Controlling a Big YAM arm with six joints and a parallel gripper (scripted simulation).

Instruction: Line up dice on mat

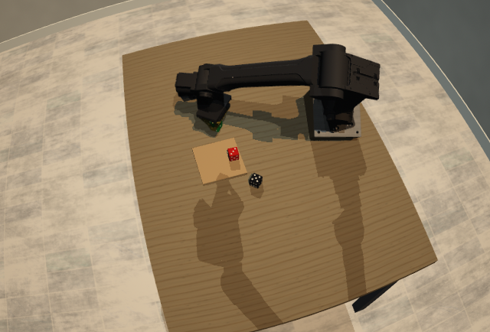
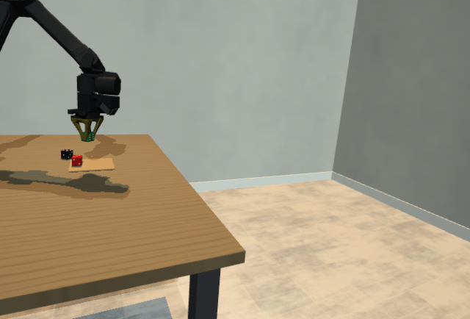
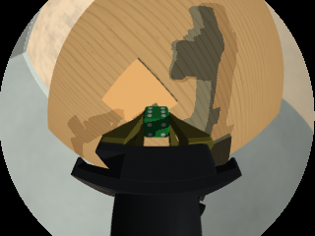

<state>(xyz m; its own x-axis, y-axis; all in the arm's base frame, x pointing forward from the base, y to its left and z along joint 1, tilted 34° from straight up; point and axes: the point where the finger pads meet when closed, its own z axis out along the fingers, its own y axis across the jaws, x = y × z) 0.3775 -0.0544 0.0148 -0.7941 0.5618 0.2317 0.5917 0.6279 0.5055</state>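
Right now my hand is 10 mm short of the tan mat, 50 mm to the right of it and 110 mm above it. Round my hand: black die (90 mm behind, 160 mm to the left, 100 mm below); green die (right at my hand); red die (40 mm behind, 50 mm to the left, 90 mm below).
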